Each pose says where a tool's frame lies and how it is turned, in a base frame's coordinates. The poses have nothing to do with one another.
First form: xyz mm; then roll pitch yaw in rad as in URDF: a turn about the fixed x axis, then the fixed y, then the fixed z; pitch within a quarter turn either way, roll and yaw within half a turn.
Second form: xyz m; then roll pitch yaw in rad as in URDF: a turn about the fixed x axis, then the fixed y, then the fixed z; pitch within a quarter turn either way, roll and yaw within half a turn. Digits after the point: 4 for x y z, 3 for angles.
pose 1, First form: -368.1, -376.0, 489.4, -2.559, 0.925, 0.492
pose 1, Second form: -0.3681, -0.3760, 0.4894, -2.559, 0.925, 0.492
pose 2, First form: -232.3, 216.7, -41.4, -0.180, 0.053, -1.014
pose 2, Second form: -0.2323, 0.2167, -0.0414, -0.180, 0.053, -1.014
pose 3, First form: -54.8, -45.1, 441.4, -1.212, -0.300, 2.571
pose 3, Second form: -0.0548, -0.0451, 0.4414, -1.212, -0.300, 2.571
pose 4, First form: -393.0, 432.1, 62.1, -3.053, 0.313, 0.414
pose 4, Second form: -0.3930, 0.4321, 0.0621, -3.053, 0.313, 0.414
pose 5, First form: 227.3, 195.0, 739.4, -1.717, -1.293, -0.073
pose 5, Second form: 0.2273, 0.1950, 0.7394, -1.717, -1.293, -0.073
